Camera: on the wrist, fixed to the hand. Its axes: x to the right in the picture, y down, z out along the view.
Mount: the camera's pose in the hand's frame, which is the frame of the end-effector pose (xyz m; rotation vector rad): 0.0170 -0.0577 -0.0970 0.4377 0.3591 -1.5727
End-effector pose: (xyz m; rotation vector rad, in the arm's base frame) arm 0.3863 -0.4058 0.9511 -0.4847 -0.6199 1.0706
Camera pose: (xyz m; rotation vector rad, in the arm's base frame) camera 0.4954 -0.4203 0.9208 0.2504 -0.2589 -0.3974
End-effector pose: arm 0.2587 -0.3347 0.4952 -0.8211 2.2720 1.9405
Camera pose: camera 0.2972 -0.4354 0.4576 -1.9986 1.0993 0.5609
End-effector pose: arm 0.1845 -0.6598 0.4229 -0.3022 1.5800 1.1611
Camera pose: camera 0.1603 -0.7586 0.3711 -1.1982 1.2390 -0.4656
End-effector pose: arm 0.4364 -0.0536 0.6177 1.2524 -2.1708 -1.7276
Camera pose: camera 0.5077 -0.1401 0.5962 -2.2831 0.7672 0.5504
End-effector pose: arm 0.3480 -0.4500 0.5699 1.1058 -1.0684 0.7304
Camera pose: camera 0.4348 -0.3767 0.5588 1.6683 0.4370 -0.1685
